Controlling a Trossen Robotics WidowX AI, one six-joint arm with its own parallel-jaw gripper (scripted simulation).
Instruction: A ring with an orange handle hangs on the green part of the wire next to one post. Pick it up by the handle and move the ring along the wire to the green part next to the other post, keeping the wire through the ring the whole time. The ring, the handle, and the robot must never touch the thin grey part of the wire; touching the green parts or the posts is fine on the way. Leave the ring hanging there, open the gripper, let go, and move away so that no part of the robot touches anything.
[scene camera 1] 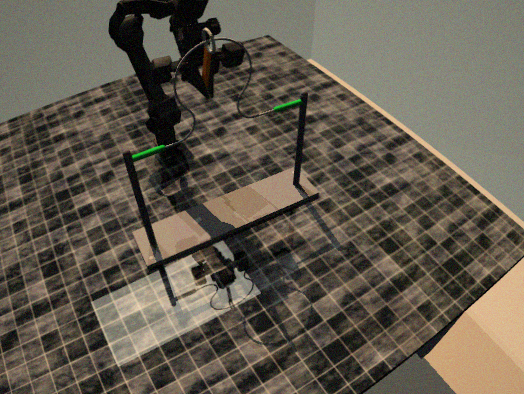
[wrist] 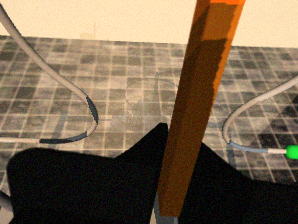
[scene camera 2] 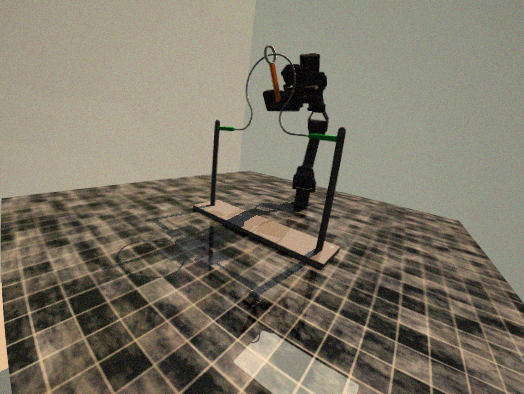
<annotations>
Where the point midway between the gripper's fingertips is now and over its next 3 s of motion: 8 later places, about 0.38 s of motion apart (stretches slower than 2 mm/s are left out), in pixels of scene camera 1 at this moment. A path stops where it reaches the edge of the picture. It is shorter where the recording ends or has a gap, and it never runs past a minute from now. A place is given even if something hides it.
The gripper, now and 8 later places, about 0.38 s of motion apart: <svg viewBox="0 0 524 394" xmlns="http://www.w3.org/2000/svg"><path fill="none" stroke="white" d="M210 97L206 98L202 98L199 98L195 98L191 96L188 94L186 92L184 89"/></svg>
</annotations>
